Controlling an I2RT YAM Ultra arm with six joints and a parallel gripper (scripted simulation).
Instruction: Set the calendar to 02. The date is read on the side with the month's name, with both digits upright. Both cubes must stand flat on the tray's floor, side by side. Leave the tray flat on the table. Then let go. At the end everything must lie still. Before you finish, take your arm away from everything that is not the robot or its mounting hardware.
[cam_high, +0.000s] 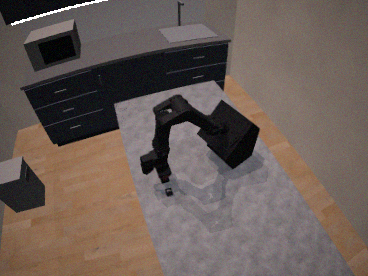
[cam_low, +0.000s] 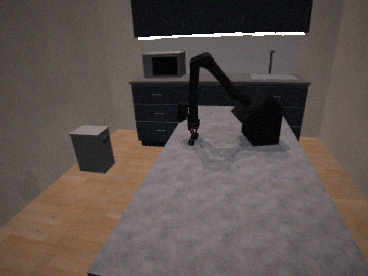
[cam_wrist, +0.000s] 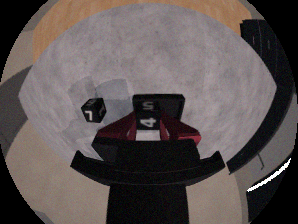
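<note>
My hand is right at the dark calendar cube. From my hand the other things lie so: dark tray (2 cm to the right, 2 cm below).
</note>
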